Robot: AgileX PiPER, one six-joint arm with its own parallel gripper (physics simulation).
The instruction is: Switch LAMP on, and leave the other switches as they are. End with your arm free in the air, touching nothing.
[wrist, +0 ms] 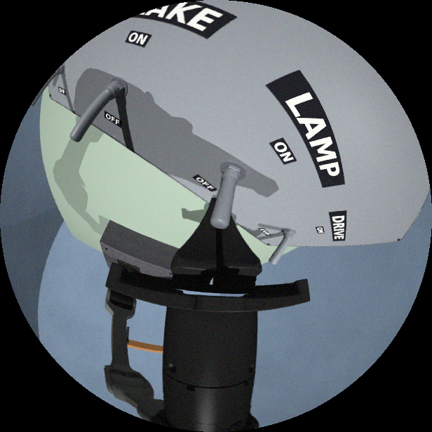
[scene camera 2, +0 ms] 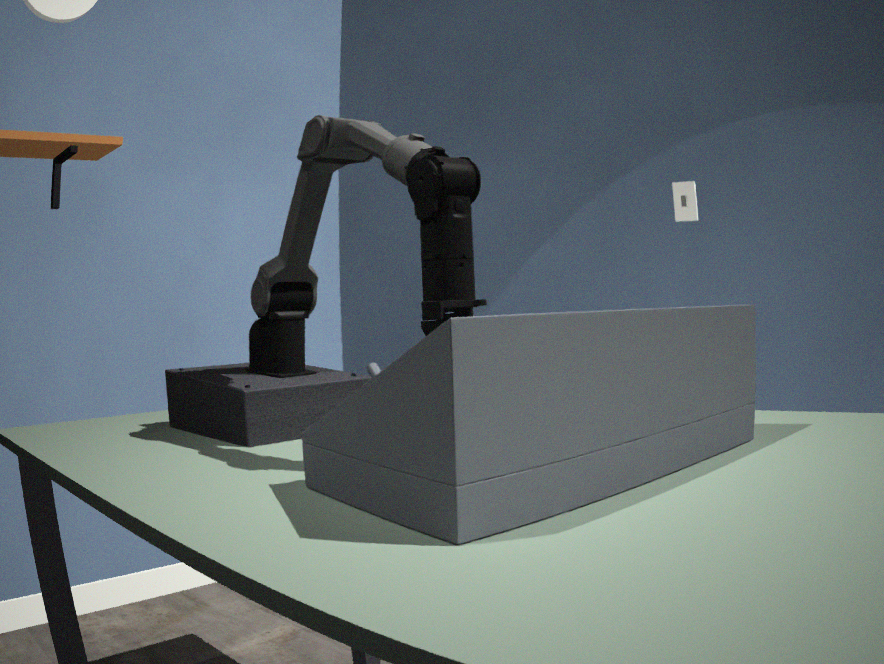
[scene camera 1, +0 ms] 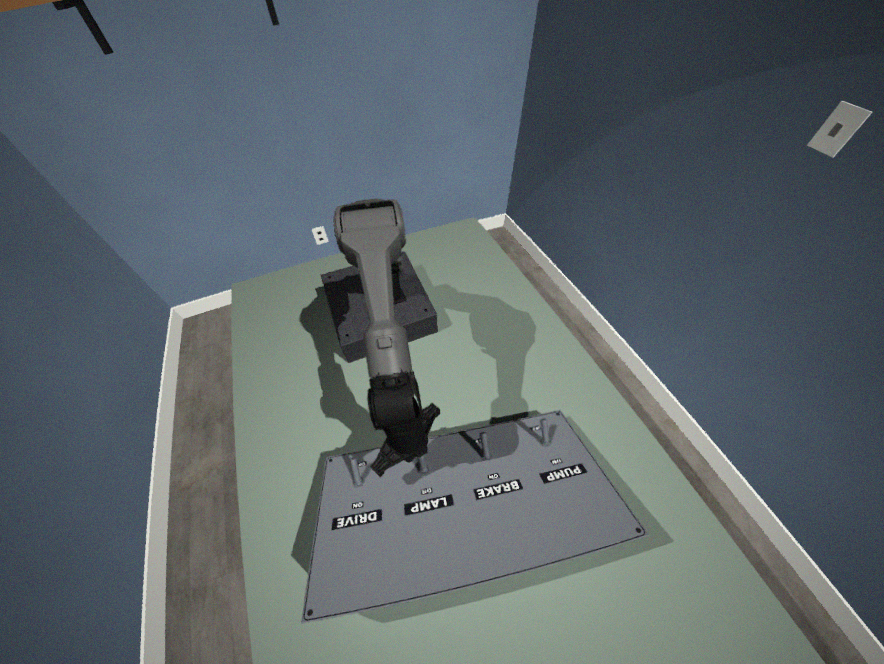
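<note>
The grey sloped console (scene camera 1: 464,550) (scene camera 2: 571,385) (wrist: 360,75) carries the switch levers. The LAMP lever (scene camera 1: 422,464) (wrist: 226,200) stands out from the panel, its tip leaning less to the OFF side than the BRAKE lever's. The BRAKE lever (scene camera 1: 483,446) (wrist: 95,112), DRIVE lever (scene camera 1: 356,471) (wrist: 281,247) and PUMP lever (scene camera 1: 545,432) lean to the OFF side. My gripper (wrist: 217,205) is shut and empty, its fingertips right behind the LAMP lever on its OFF side; whether they touch cannot be told. In scene camera 2 the console hides the fingertips.
The console stands on a green table (scene camera 1: 300,628) (scene camera 2: 643,586). The arm's dark base block (scene camera 1: 421,321) (scene camera 2: 207,407) stands behind it. The DRIVE and BRAKE levers flank the LAMP lever. A wooden shelf (scene camera 2: 85,145) is on the wall.
</note>
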